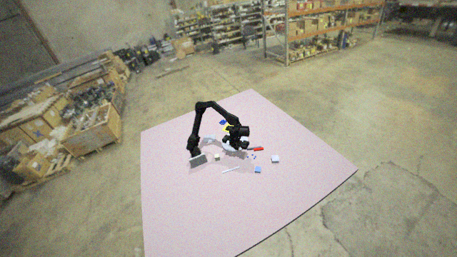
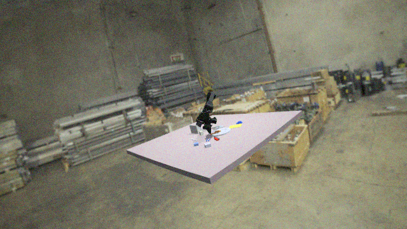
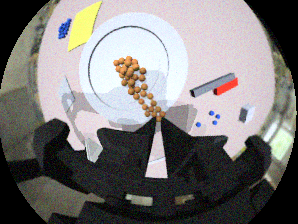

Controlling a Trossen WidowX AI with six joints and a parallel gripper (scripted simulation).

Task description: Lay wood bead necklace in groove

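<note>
Now: the red-handled tool 13 cm ahead of my gripper tip, 4 cm to the right of it and 2 cm below it. Round my gripper tip: white stick 12 cm to the right, 10 cm behind, 2 cm below; then cream cube 15 cm behind, 1 cm below; then blue block 20 cm to the right, 6 cm ahead, 2 cm below.
</note>
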